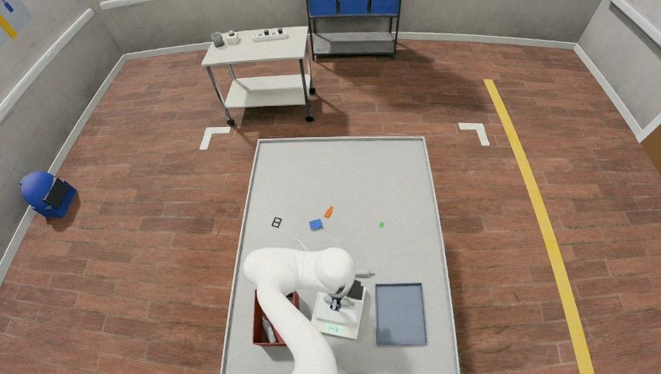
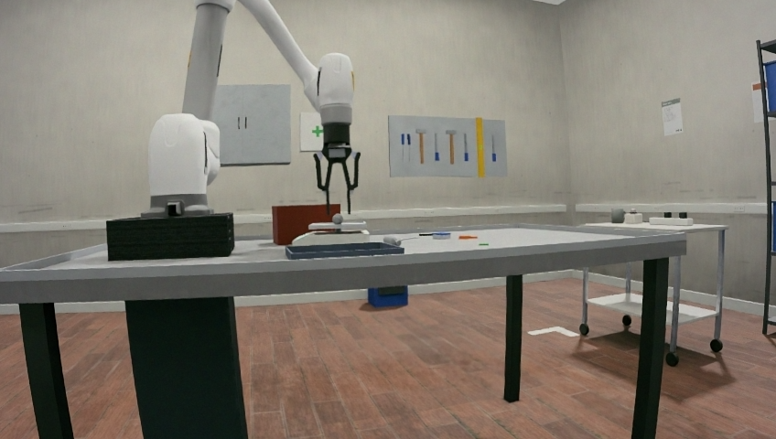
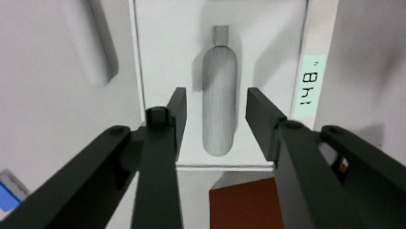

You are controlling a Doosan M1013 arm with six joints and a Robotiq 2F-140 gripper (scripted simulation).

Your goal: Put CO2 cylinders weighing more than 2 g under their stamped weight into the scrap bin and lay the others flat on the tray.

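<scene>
The scale platform is 7 cm below my hand. Also, from my hand: grey CO2 cylinder (13 cm ahead, 11 cm to the right, 11 cm below); scale (1 cm behind, 9 cm below); red scrap bin (6 cm behind, 24 cm to the left, 9 cm below).
</scene>
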